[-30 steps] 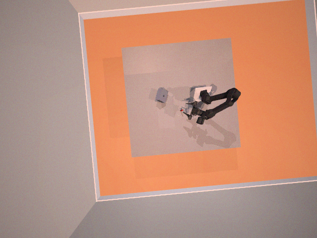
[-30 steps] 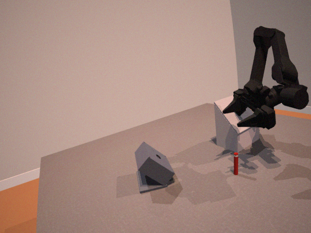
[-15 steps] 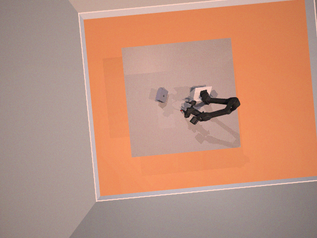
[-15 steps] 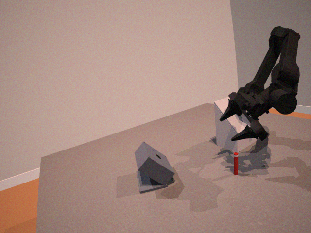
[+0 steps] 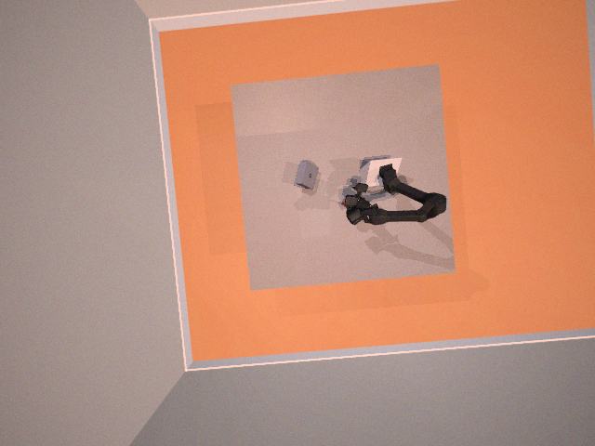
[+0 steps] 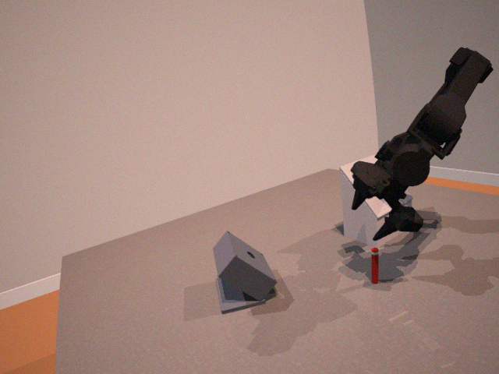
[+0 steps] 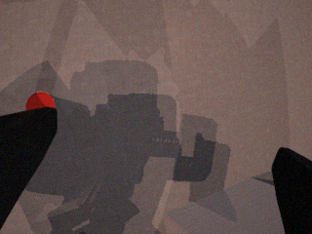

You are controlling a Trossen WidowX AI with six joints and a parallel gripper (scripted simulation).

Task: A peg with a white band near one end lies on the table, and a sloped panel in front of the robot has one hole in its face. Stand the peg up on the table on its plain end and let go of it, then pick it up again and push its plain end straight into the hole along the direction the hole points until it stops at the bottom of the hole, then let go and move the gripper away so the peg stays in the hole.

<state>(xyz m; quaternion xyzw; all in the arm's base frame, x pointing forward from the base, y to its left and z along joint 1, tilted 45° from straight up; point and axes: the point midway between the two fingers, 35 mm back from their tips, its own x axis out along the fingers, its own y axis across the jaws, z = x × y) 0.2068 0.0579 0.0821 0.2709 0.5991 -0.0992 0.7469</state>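
My gripper tip is now 6 cm above the red peg, 4 cm to the right of it and 2 cm short of it. Also, from my gripper tip: sloped grey panel (21 cm ahead, 17 cm to the right, 5 cm below); then base plate (23 cm ahead, 18 cm to the right, 11 cm below).
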